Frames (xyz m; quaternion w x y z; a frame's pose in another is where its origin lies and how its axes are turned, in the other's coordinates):
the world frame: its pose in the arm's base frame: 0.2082 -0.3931 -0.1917 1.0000 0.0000 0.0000 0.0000
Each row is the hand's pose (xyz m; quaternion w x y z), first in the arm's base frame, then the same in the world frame.
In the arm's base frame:
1: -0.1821 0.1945 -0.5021 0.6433 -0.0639 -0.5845 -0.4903
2: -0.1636 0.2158 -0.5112 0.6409 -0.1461 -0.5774 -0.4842
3: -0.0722 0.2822 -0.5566 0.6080 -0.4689 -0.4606 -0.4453
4: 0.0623 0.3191 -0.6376 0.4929 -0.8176 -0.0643 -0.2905
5: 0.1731 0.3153 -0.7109 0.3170 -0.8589 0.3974 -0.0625
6: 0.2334 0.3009 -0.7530 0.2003 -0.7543 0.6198 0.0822
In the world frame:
1: -0.3903 0.5876 -0.3104 0.6433 -0.0639 -0.5845 -0.4903
2: -0.3718 0.6089 -0.3195 0.6409 -0.1461 -0.5774 -0.4842
3: -0.2804 0.6753 -0.3649 0.6080 -0.4689 -0.4606 -0.4453
4: -0.1459 0.7122 -0.4459 0.4929 -0.8176 -0.0643 -0.2905
5: -0.0351 0.7084 -0.5192 0.3170 -0.8589 0.3974 -0.0625
6: 0.0252 0.6940 -0.5613 0.2003 -0.7543 0.6198 0.0822

